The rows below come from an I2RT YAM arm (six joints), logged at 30 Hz.
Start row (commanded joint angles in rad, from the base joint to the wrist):
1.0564 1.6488 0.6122 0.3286 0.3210 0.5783
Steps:
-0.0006 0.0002 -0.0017 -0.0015 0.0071 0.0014
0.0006 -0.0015 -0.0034 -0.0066 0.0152 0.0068
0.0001 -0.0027 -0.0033 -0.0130 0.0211 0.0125
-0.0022 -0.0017 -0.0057 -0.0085 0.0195 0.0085
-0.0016 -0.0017 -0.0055 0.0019 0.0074 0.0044
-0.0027 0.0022 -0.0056 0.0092 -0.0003 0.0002
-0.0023 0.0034 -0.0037 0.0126 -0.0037 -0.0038
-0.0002 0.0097 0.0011 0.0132 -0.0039 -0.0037
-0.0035 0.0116 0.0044 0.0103 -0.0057 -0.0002
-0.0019 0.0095 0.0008 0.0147 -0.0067 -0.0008
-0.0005 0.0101 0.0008 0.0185 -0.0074 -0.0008
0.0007 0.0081 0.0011 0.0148 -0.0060 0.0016
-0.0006 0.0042 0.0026 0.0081 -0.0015 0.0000
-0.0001 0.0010 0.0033 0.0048 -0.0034 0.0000
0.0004 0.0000 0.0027 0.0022 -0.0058 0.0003
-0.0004 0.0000 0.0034 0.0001 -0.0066 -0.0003
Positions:
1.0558 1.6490 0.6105 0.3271 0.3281 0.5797
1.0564 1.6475 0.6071 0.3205 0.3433 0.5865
1.0565 1.6448 0.6038 0.3075 0.3644 0.5990
1.0543 1.6431 0.5981 0.2990 0.3839 0.6075
1.0527 1.6414 0.5926 0.3009 0.3913 0.6119
1.0500 1.6436 0.5870 0.3101 0.3910 0.6121
1.0477 1.6470 0.5833 0.3227 0.3873 0.6083
1.0475 1.6567 0.5844 0.3359 0.3834 0.6046
1.0440 1.6683 0.5888 0.3462 0.3777 0.6044
1.0421 1.6778 0.5896 0.3609 0.3710 0.6036
1.0416 1.6879 0.5904 0.3794 0.3636 0.6028
1.0423 1.6960 0.5915 0.3942 0.3576 0.6044
1.0417 1.7002 0.5941 0.4023 0.3561 0.6044
1.0416 1.7012 0.5974 0.4071 0.3527 0.6044
1.0420 1.7012 0.6001 0.4093 0.3469 0.6047
1.0416 1.7012 0.6035 0.4094 0.3403 0.6044

